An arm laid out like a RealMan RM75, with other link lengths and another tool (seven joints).
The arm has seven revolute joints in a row. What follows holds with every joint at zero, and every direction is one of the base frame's. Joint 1 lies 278.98 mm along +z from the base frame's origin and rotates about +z. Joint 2 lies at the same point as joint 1 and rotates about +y. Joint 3 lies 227.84 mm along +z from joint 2 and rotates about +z. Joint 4 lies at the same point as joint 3 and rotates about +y. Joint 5 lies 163.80 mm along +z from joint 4 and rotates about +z. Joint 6 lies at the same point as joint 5 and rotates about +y. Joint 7 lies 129.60 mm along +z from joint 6 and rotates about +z. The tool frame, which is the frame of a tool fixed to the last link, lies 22.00 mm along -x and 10.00 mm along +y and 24.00 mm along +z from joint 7; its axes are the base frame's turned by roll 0.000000, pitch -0.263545 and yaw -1.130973 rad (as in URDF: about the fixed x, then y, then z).
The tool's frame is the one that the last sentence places.
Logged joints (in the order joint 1, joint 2, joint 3, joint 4, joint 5, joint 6, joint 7), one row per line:
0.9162 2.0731 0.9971 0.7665 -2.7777 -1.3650 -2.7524
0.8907 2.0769 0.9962 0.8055 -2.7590 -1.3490 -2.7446
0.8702 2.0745 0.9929 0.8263 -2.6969 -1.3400 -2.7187
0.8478 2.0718 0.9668 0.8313 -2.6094 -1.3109 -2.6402
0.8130 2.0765 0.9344 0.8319 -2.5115 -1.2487 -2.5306
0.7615 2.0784 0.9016 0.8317 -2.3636 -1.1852 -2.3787
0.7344 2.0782 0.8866 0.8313 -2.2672 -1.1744 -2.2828
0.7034 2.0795 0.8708 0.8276 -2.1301 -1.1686 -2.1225
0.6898 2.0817 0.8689 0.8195 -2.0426 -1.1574 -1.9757
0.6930 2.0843 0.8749 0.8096 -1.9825 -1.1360 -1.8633
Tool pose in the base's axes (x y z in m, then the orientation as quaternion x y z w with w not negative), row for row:
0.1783 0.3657 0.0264 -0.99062 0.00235 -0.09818 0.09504
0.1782 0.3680 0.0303 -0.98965 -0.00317 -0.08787 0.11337
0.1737 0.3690 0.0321 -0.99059 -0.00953 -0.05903 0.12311
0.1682 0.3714 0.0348 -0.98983 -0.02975 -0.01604 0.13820
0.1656 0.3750 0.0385 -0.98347 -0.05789 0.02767 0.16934
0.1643 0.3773 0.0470 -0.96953 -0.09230 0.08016 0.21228
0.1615 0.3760 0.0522 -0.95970 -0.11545 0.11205 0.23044
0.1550 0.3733 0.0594 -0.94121 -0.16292 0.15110 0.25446
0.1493 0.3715 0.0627 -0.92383 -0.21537 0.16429 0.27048
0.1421 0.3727 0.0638 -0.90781 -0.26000 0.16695 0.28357
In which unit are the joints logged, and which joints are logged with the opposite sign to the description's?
The joints are logged in radians. Opposite sign: joint 3, joint 4, joint 7.
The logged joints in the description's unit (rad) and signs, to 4 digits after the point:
0.9162 2.0731 -0.9971 -0.7665 -2.7777 -1.3650 2.7524
0.8907 2.0769 -0.9962 -0.8055 -2.7590 -1.3490 2.7446
0.8702 2.0745 -0.9929 -0.8263 -2.6969 -1.3400 2.7187
0.8478 2.0718 -0.9668 -0.8313 -2.6094 -1.3109 2.6402
0.8130 2.0765 -0.9344 -0.8319 -2.5115 -1.2487 2.5306
0.7615 2.0784 -0.9016 -0.8317 -2.3636 -1.1852 2.3787
0.7344 2.0782 -0.8866 -0.8313 -2.2672 -1.1744 2.2828
0.7034 2.0795 -0.8708 -0.8276 -2.1301 -1.1686 2.1225
0.6898 2.0817 -0.8689 -0.8195 -2.0426 -1.1574 1.9757
0.6930 2.0843 -0.8749 -0.8096 -1.9825 -1.1360 1.8633

